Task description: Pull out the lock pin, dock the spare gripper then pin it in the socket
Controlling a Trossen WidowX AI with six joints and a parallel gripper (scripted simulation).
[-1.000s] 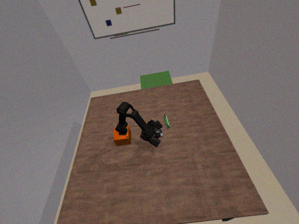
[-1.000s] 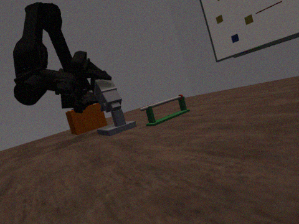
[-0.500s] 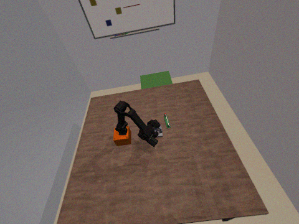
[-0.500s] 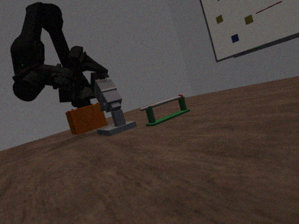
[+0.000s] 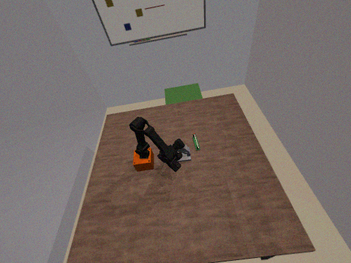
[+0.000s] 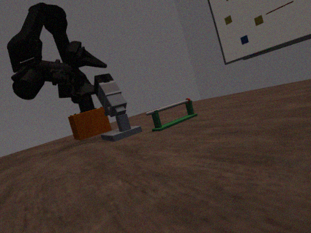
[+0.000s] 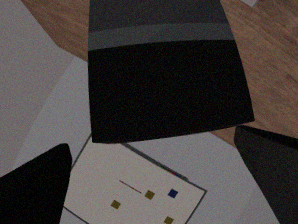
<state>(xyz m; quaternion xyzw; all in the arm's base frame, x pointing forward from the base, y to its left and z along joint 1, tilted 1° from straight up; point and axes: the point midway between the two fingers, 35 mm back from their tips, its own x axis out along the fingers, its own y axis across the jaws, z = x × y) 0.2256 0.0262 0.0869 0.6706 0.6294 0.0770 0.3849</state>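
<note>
Right now my gripper tip is 5 cm above the spare gripper, 3 cm short of it and 1 cm to the left of it. From my gripper tip the other things lie so: grey mount (11 cm below, 5 cm ahead, 1 cm to the right); green rack (14 cm below, 13 cm ahead, 12 cm to the left).
</note>
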